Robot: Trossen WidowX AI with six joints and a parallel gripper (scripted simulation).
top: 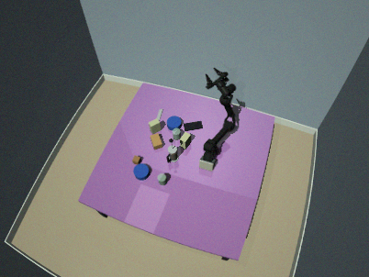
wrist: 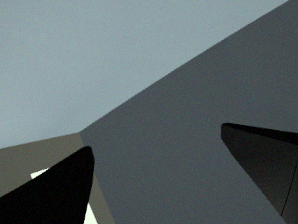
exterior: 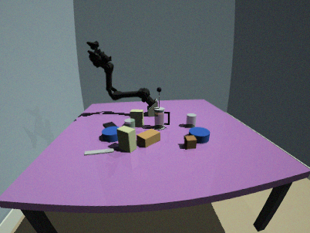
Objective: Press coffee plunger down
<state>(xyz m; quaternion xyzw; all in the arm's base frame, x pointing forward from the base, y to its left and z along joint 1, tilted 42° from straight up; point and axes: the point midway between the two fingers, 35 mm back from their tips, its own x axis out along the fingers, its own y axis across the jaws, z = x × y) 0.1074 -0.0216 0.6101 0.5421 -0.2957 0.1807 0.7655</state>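
Right now the coffee press is 470 mm to the left of my gripper tip, 420 mm below it and 140 mm ahead of it. The rest, counted from my gripper tip: flat white strip 550 mm below, 400 mm ahead, 110 mm to the left; small brown cube 580 mm to the left, 520 mm below, 400 mm ahead; orange box 520 mm below, 370 mm to the left, 320 mm ahead.
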